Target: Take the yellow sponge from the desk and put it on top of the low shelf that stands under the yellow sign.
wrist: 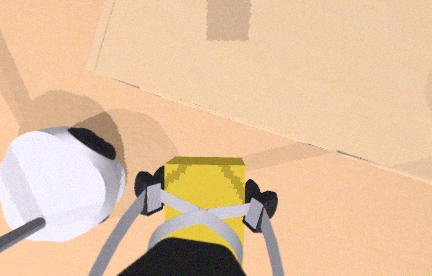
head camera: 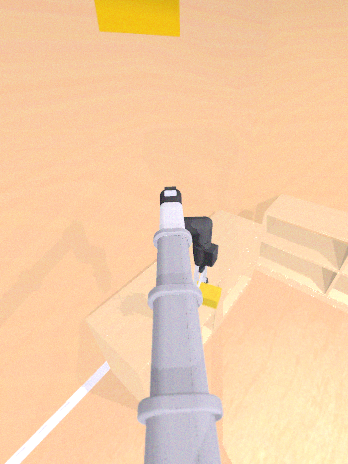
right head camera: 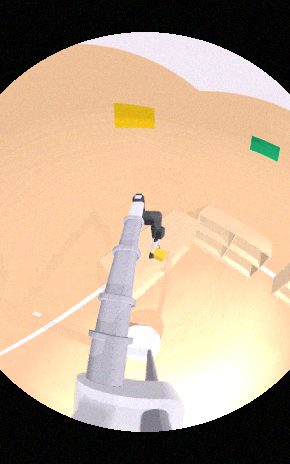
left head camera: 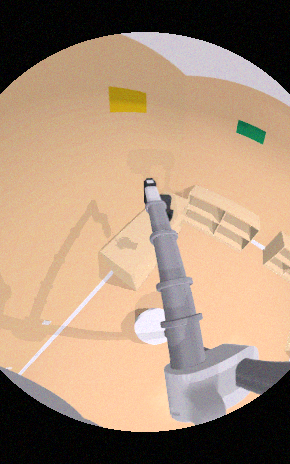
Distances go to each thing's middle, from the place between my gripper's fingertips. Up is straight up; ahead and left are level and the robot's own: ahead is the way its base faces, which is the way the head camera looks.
Now: the yellow sponge (wrist: 208,182) 10 mm behind my hand, 20 mm to the right of it and 20 mm above it.
